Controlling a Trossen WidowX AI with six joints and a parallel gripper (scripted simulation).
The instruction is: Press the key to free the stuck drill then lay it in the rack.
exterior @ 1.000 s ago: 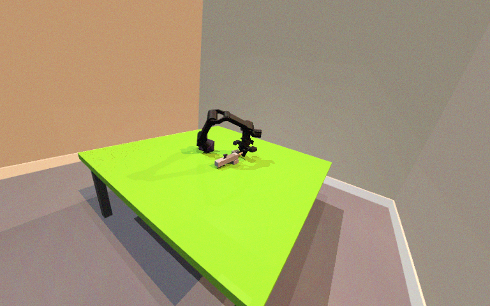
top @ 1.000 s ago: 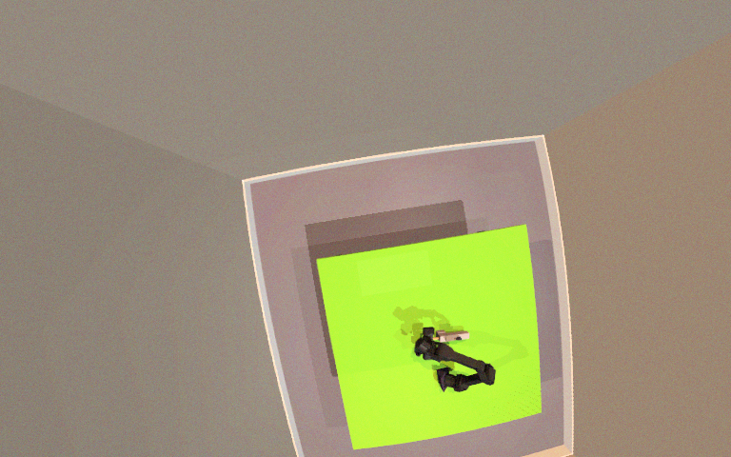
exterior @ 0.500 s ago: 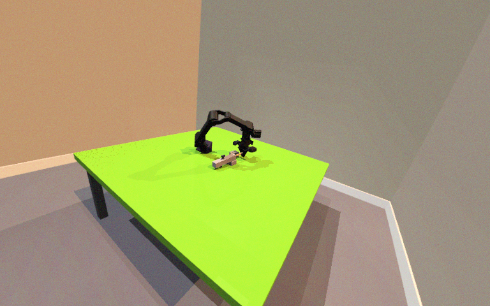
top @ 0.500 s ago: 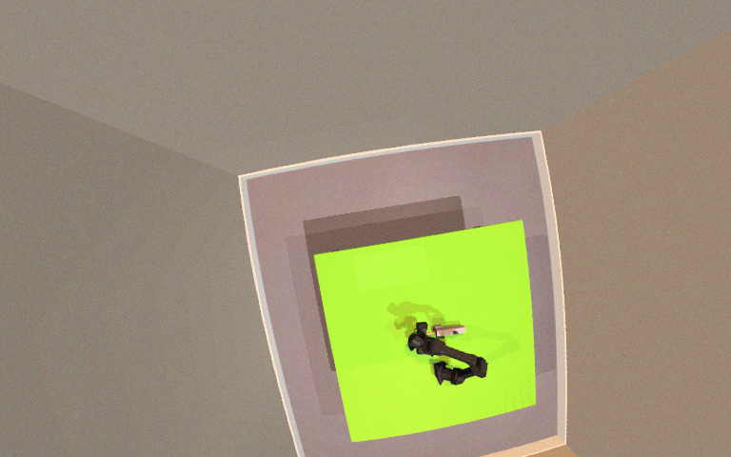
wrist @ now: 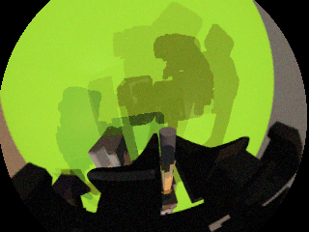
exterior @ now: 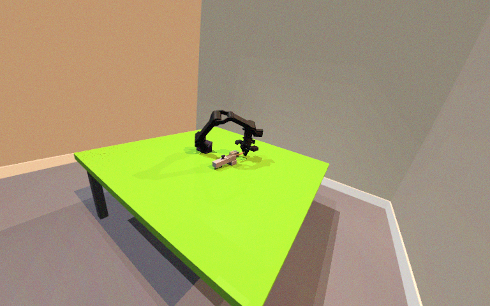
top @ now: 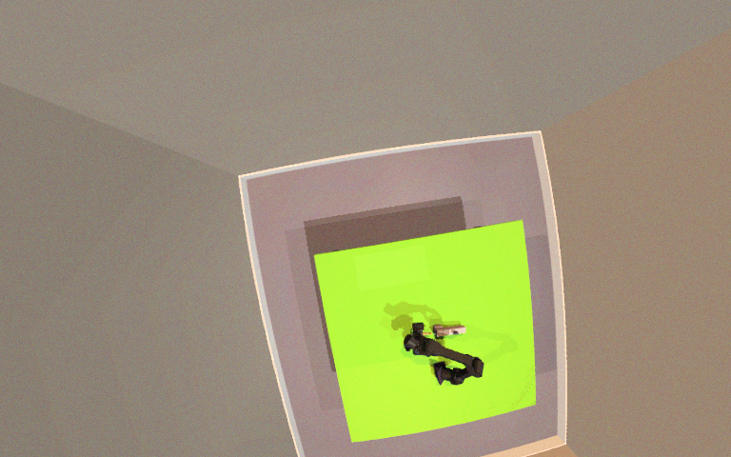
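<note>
Right now the slotted rack is 80 mm behind my gripper tip, 40 mm to the right of it and 10 mm below it. Also, from my gripper tip: drill: 40 mm to the right, 30 mm above; then holder block: 200 mm to the right, 10 mm above; then small dark key: 230 mm to the right, 30 mm above.
</note>
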